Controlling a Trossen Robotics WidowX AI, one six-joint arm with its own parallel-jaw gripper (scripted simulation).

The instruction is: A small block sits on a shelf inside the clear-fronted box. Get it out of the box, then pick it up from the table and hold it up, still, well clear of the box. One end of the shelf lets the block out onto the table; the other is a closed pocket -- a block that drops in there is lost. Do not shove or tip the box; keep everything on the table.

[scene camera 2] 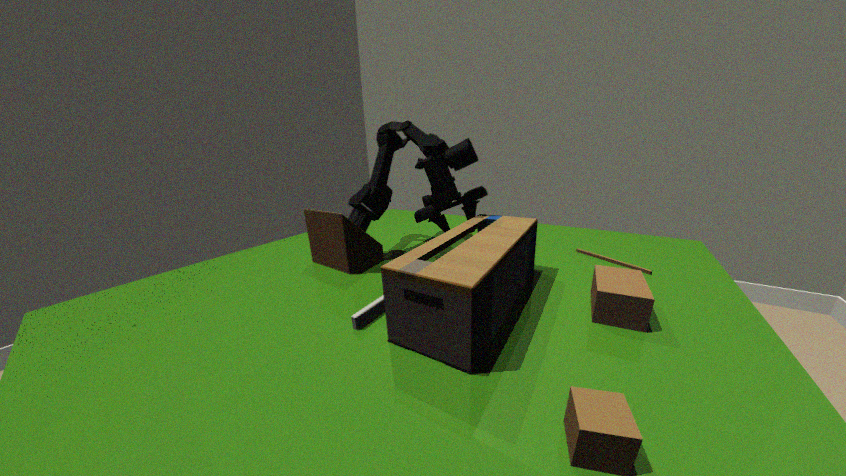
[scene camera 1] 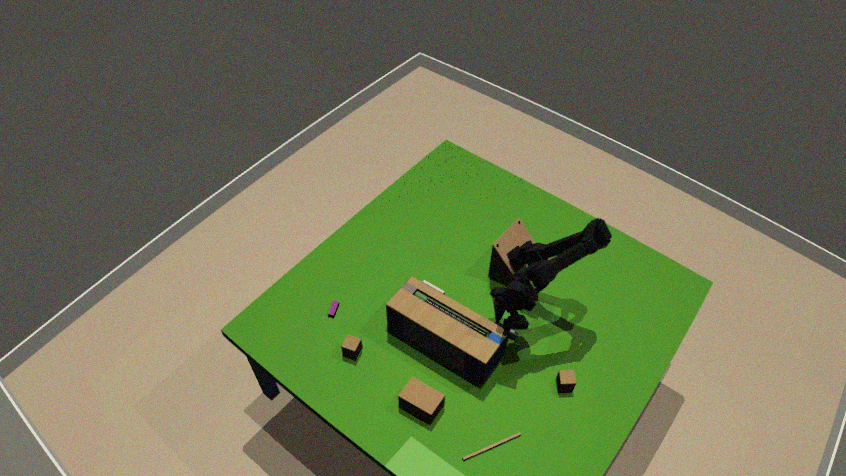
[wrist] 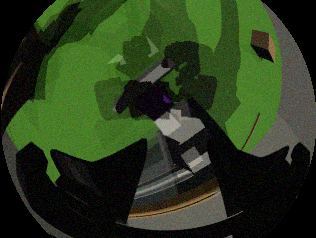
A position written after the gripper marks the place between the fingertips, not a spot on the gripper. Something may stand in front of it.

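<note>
The gripper (scene camera 2: 463, 236) is visible, and it can be seen in scene camera 1 (scene camera 1: 500, 327) and in the wrist view (wrist: 178, 143) too. With it in the scene is a long box (scene camera 2: 447, 298), which scene camera 1 (scene camera 1: 420, 311) and the wrist view (wrist: 178, 174) show as well.
</note>
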